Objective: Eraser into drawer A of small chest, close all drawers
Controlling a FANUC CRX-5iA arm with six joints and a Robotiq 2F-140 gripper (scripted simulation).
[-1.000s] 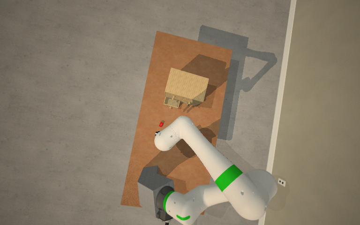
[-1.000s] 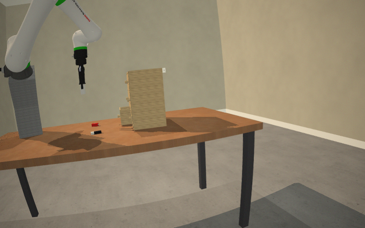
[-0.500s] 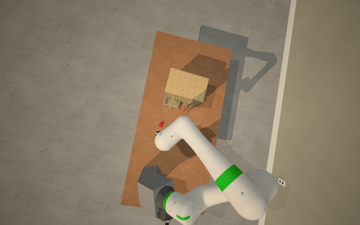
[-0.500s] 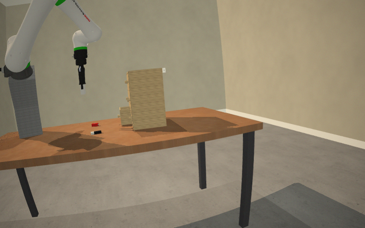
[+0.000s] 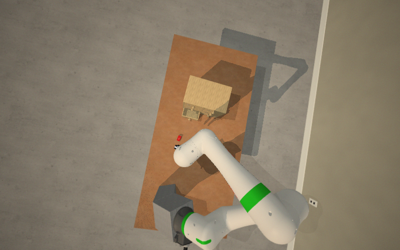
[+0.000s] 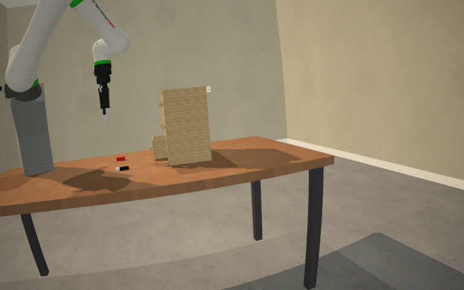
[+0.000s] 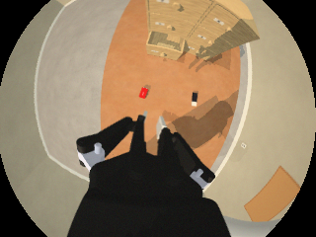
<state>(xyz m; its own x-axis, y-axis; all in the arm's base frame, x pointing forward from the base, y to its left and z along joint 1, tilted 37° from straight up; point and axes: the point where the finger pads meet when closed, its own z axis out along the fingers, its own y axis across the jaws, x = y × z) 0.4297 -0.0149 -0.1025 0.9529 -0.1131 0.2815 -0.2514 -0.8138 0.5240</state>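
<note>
The eraser lies 5 cm ahead of my hand, 20 cm to the right of it and 25 cm below it. From my hand the other things lie so: red block: 6 cm ahead, 4 cm to the left, 25 cm below.
</note>
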